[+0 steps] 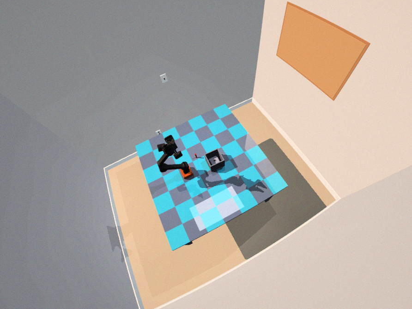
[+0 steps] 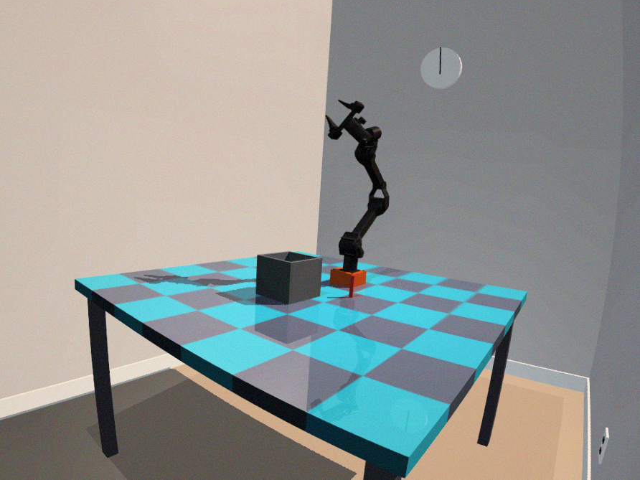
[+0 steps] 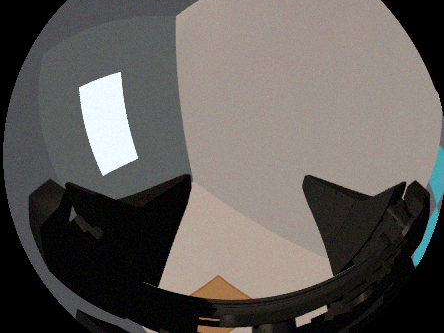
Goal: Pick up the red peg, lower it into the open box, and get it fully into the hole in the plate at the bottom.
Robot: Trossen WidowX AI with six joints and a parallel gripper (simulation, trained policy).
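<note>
Right now the red peg is 160 mm ahead of my gripper tip, 230 mm to the left of it and 680 mm below it. Round my gripper tip: grey plate: 300 mm ahead, 60 mm to the left, 670 mm below.
</note>
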